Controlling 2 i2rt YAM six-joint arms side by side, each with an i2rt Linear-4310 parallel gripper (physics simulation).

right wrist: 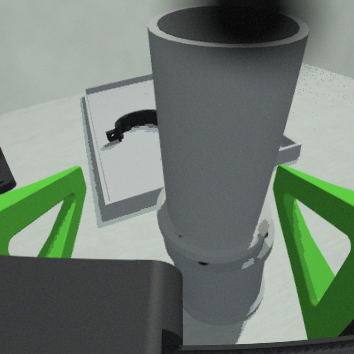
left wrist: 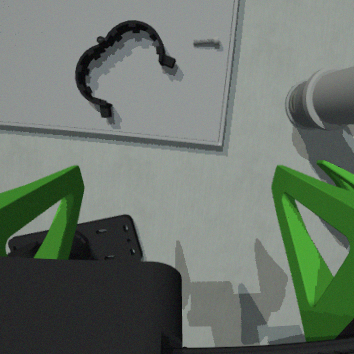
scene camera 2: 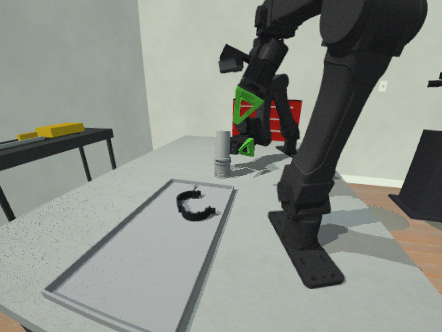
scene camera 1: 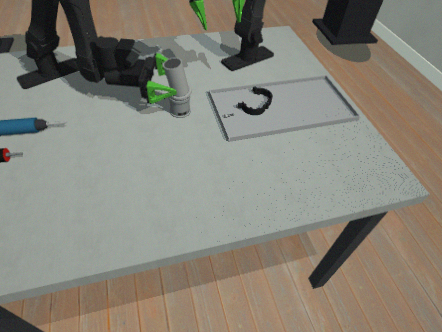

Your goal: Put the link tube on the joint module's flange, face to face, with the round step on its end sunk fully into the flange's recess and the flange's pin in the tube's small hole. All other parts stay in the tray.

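Pixels of known places: left gripper, fingertip midpoint: [left wrist: 177,175] [scene camera 2: 236,122] [scene camera 1: 222,26]; right gripper, fingertip midpoint: [right wrist: 178,176] [left wrist: 342,113] [scene camera 2: 226,151] [scene camera 1: 179,80]; left arm's base, link origin: [left wrist: 73,247] [scene camera 2: 298,242] [scene camera 1: 247,59]; right arm's base, link origin: [scene camera 2: 289,152] [scene camera 1: 51,74].
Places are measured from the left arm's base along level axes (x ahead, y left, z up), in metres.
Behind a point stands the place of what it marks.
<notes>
The grey link tube [scene camera 1: 177,80] @[x 0.144, y -0.371, z 0.128 m] [scene camera 2: 222,145] @[x 0.124, y -0.336, z 0.120 m] [left wrist: 337,95] @[x 0.124, y -0.335, z 0.116 m] [right wrist: 225,125] @[x 0.101, y -0.383, z 0.137 m] stands end-on on the joint module [scene camera 1: 180,108] @[x 0.147, y -0.370, z 0.034 m] [scene camera 2: 222,170] @[x 0.124, y -0.329, z 0.030 m] [left wrist: 296,104] @[x 0.124, y -0.328, z 0.035 m] [right wrist: 225,295] @[x 0.104, y -0.380, z 0.032 m], looking upright in scene camera 2. A raised collar shows at their joint; the round step, recess, pin and small hole are hidden, so I cannot tell how fully they are seated. My right gripper [scene camera 1: 171,78] @[x 0.107, y -0.346, z 0.097 m] [right wrist: 178,176] @[x 0.107, y -0.346, z 0.097 m] is open, with its fingertips toward either side of the tube's lower part; it grips nothing. My left gripper [scene camera 1: 222,25] @[x 0.103, y -0.201, z 0.216 m] [left wrist: 177,175] @[x 0.103, y -0.201, z 0.216 m] is open and empty, high above the table.
The tray [scene camera 1: 290,129] @[x 0.367, y -0.135, z 0.009 m] [scene camera 2: 210,255] @[x 0.187, y 0.016, z 0.002 m] [left wrist: 115,135] @[x 0.140, y -0.115, z 0.016 m] [right wrist: 132,202] @[x 0.120, y -0.245, z 0.008 m] lies beside the module. It holds a black open clamp [scene camera 1: 270,100] @[x 0.248, y -0.111, z 0.024 m] [scene camera 2: 197,216] @[x 0.209, y -0.085, z 0.018 m] [left wrist: 132,25] @[x 0.258, y -0.169, z 0.026 m] [right wrist: 135,119] @[x 0.222, y -0.090, z 0.014 m] and a small screw [scene camera 1: 228,115] @[x 0.223, y -0.252, z 0.009 m] [left wrist: 206,43] @[x 0.220, y -0.248, z 0.009 m]. A blue-handled tool [scene camera 1: 20,126] @[x -0.017, y -0.766, z 0.033 m] and a red-and-black one [scene camera 1: 5,155] @[x 0.057, y -0.824, z 0.022 m] lie at the left.
</notes>
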